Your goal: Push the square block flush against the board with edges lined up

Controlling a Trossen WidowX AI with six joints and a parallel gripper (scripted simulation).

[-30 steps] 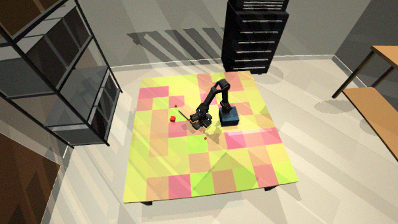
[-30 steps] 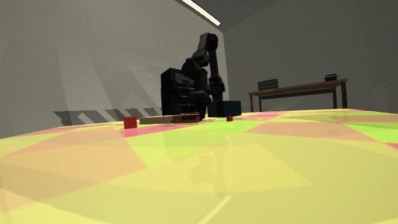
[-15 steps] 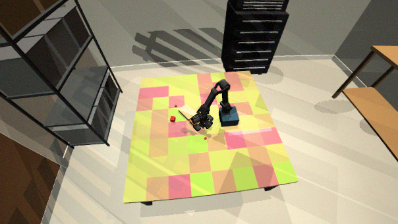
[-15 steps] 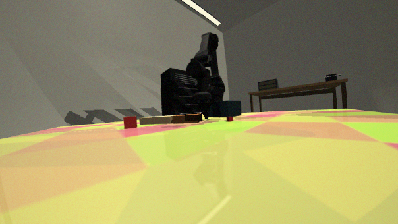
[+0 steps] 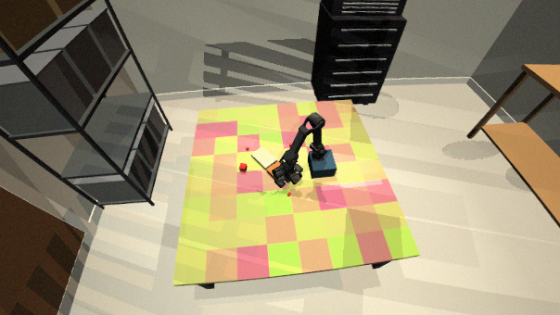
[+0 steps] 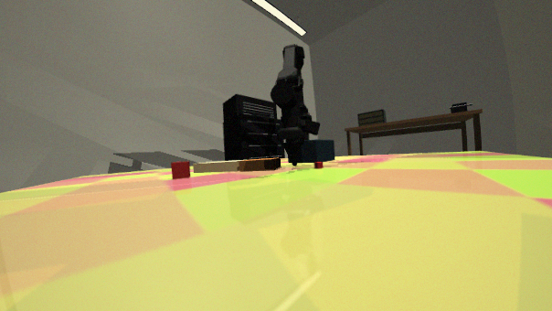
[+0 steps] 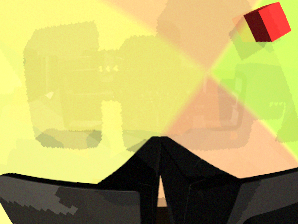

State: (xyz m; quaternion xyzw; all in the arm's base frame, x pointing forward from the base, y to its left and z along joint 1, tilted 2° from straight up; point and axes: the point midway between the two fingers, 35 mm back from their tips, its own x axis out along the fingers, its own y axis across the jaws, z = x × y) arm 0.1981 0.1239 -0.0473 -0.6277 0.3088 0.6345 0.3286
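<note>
The orange square block is 60 mm ahead of my gripper tip, 80 mm to the right of it and 10 mm above it. Round my gripper tip: tan board (150 mm ahead, 200 mm to the right, 10 mm above); then red cube (280 mm ahead, 130 mm to the right, 10 mm above).
</note>
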